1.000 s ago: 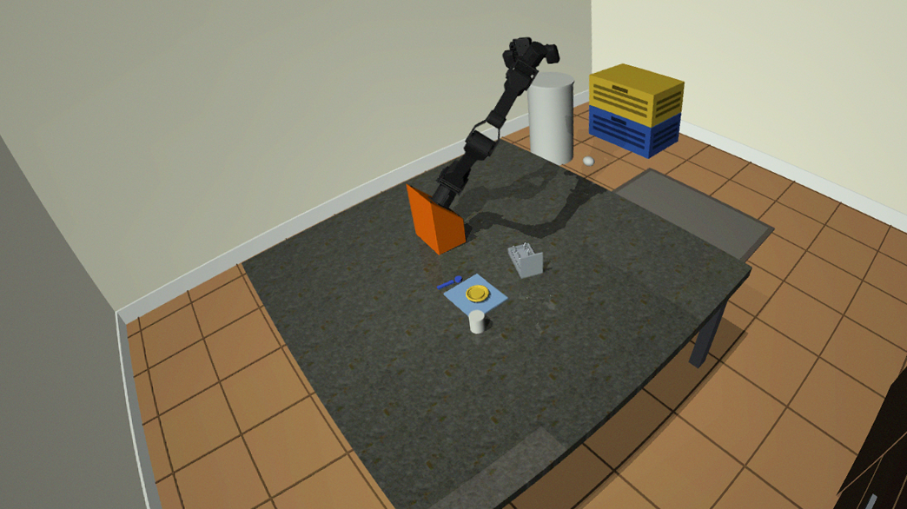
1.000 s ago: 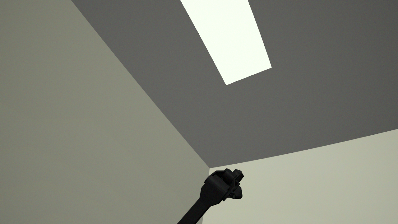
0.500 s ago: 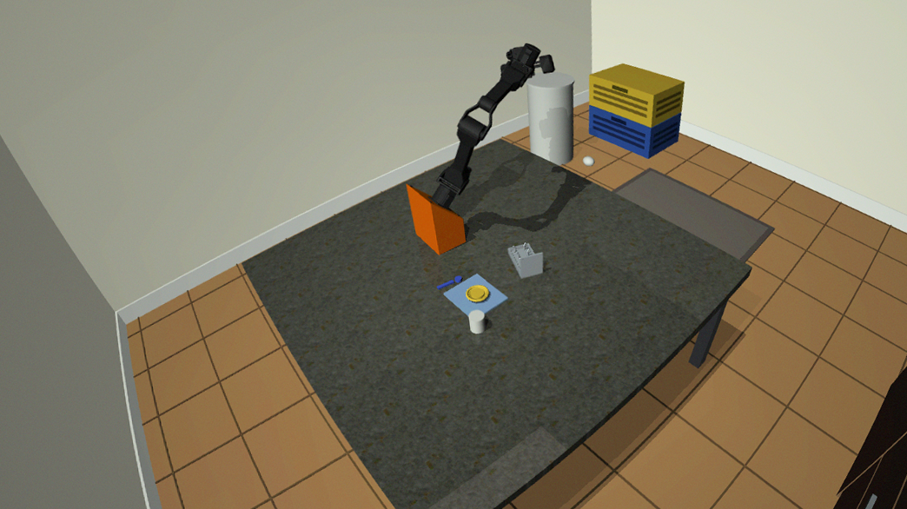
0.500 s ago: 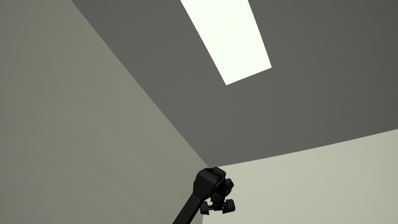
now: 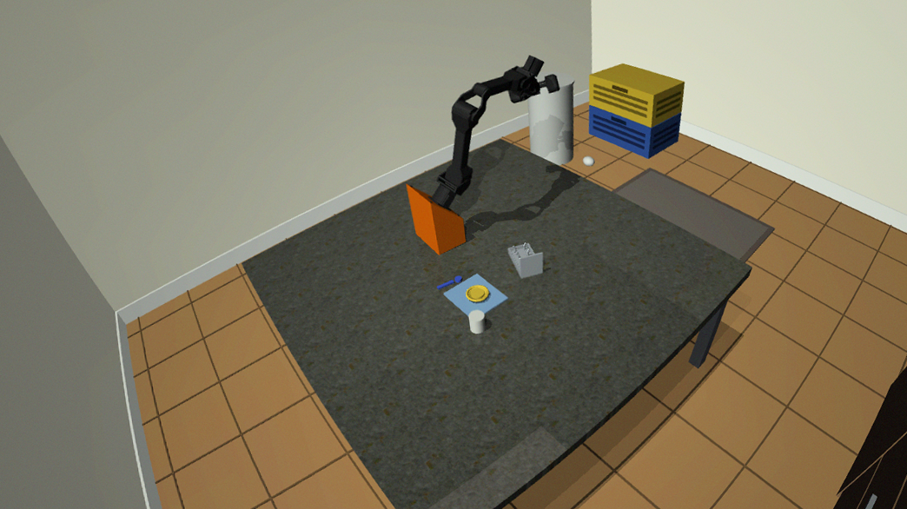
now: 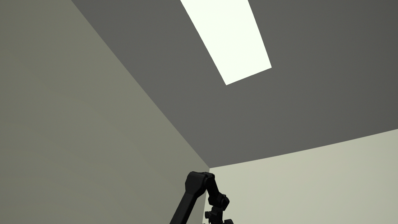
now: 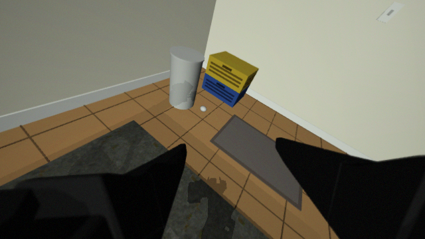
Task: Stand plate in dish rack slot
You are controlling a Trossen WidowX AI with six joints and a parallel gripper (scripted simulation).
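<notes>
Right now the yellow plate is 620 mm to the right of my gripper tip, 420 mm ahead of it and 350 mm below it. The rest, counted from my gripper tip: white cup 690 mm to the right, 520 mm ahead, 340 mm below; then grey dish rack 410 mm to the right, 390 mm ahead, 340 mm below; then blue spoon 650 mm to the right, 360 mm below, 310 mm ahead.
</notes>
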